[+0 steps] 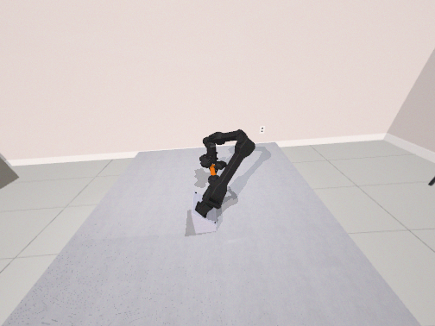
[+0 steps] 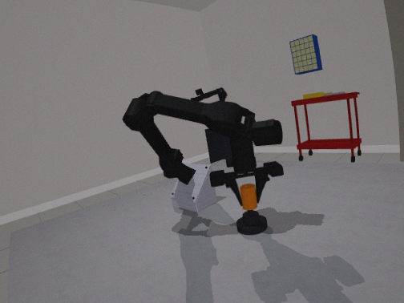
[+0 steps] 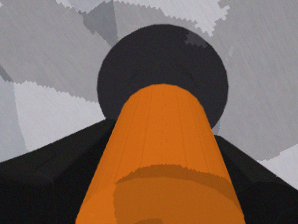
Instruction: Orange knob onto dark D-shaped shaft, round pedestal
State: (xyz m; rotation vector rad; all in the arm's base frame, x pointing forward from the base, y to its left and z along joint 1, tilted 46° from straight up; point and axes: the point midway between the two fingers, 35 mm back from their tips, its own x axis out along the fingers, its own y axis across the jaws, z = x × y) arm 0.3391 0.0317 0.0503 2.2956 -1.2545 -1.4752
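Now: the orange knob 20 mm above my gripper tip. From my gripper tip the other things lie so: dark round pedestal (40 mm below).
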